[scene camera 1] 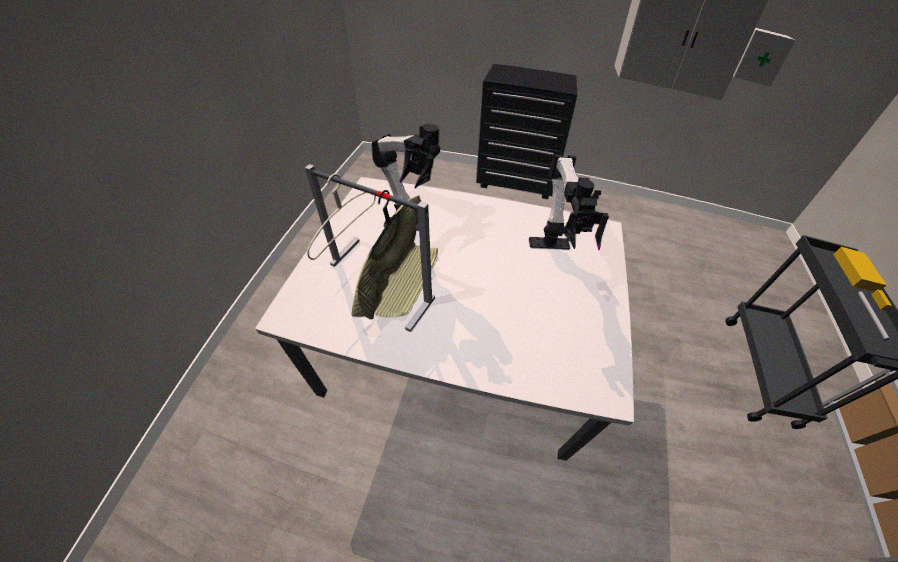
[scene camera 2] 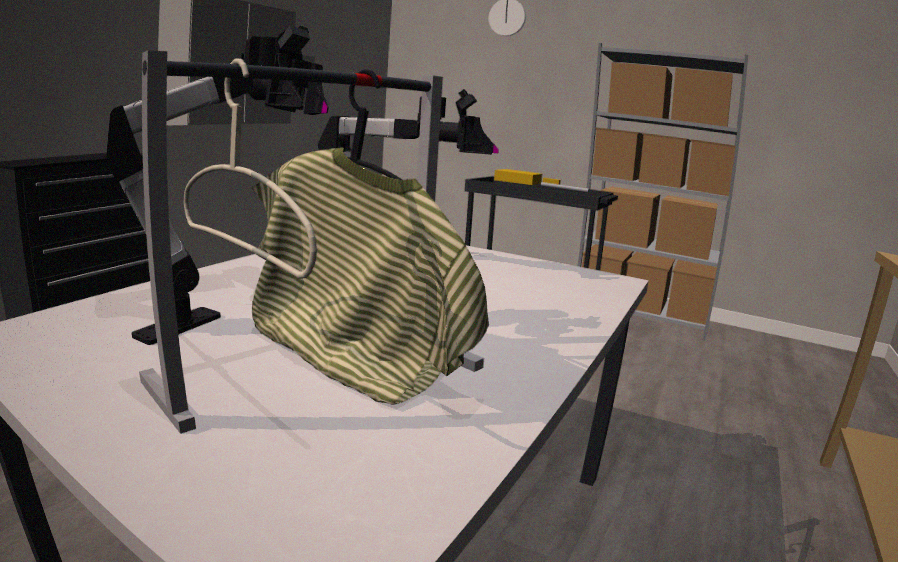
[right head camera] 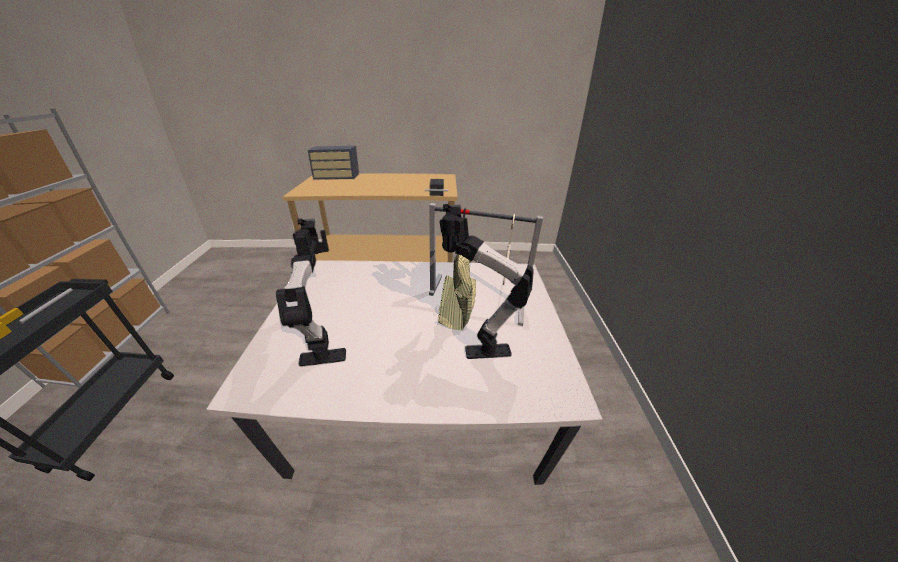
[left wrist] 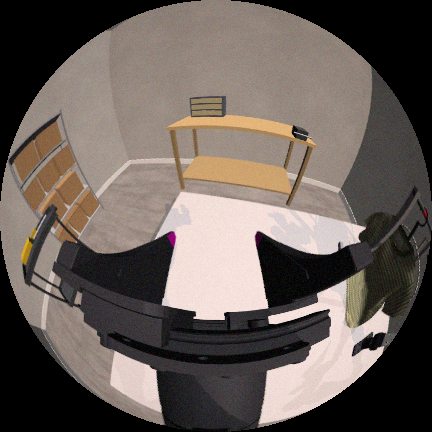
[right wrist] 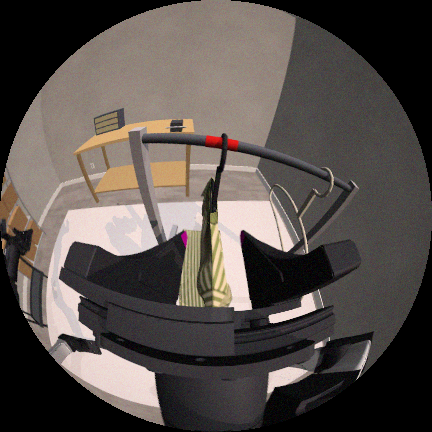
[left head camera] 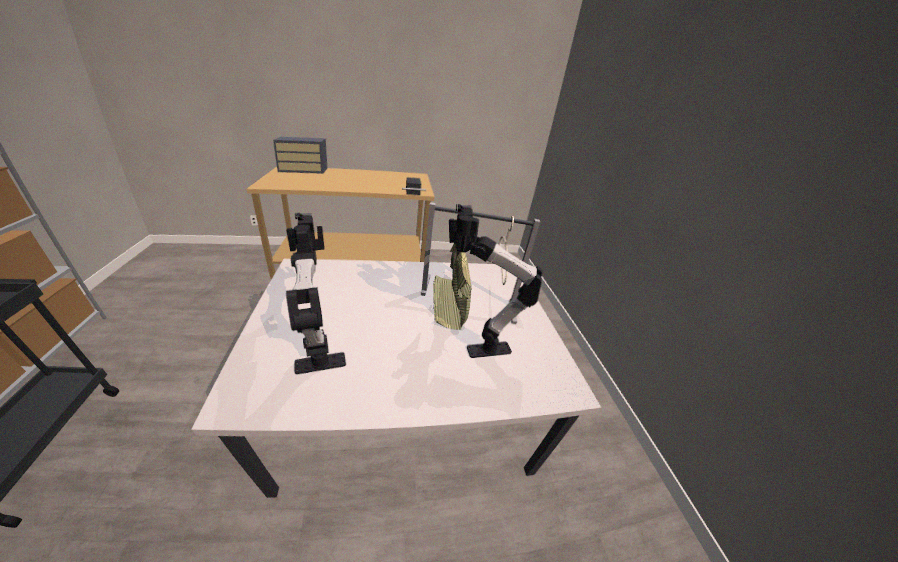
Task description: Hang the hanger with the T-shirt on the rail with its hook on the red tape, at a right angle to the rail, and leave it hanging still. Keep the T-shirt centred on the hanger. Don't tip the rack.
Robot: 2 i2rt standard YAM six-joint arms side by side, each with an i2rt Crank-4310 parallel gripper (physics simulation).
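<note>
The black hanger (scene camera 1: 386, 213) (scene camera 2: 358, 135) (right wrist: 217, 182) hangs by its hook on the rail (scene camera 2: 284, 74) (right wrist: 272, 155), over the red tape (scene camera 2: 363, 78) (right wrist: 213, 142). It stands roughly across the rail. The green striped T-shirt (left head camera: 456, 301) (right head camera: 455, 304) (scene camera 1: 390, 265) (scene camera 2: 370, 265) is on the hanger, its lower part close to the table. In the right wrist view the hanger and shirt show nearly edge-on. My right gripper (scene camera 1: 411, 181) (right wrist: 212, 232) is open, back from the hanger on the robot's side. My left gripper (scene camera 1: 586, 246) (left wrist: 214, 233) is open and empty, far left of the rack.
A cream hanger (scene camera 2: 233, 139) (right wrist: 300, 215) hangs on the rail near the rack's right post (scene camera 2: 158, 231) (right wrist: 332, 215). The rack's left post (scene camera 1: 425, 255) (right wrist: 145, 180) stands upright. A wooden bench (left head camera: 344, 182) is behind the table (left head camera: 370, 397).
</note>
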